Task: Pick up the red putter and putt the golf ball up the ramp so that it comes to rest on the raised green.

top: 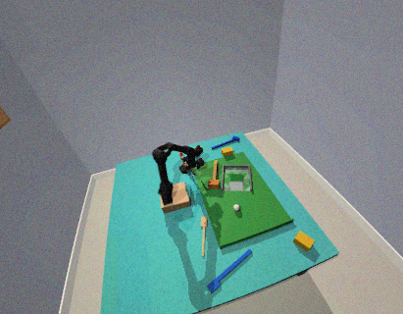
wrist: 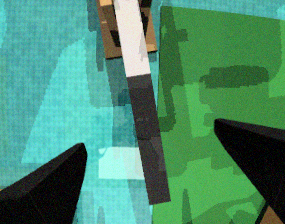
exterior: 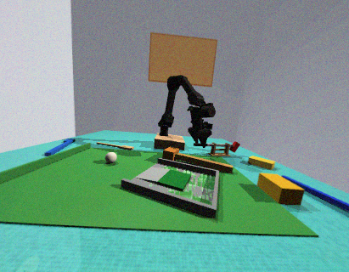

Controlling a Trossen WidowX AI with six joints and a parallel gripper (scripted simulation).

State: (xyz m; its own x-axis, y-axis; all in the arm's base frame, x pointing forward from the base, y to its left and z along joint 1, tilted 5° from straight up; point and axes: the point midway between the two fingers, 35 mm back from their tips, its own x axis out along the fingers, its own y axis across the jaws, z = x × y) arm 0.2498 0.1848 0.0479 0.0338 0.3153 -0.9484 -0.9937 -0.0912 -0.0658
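My gripper tip is 110 mm to the right of the red putter and 20 mm past it. From my gripper tip the other things lie so: white golf ball: 420 mm to the right, 160 mm ahead, 30 mm below.
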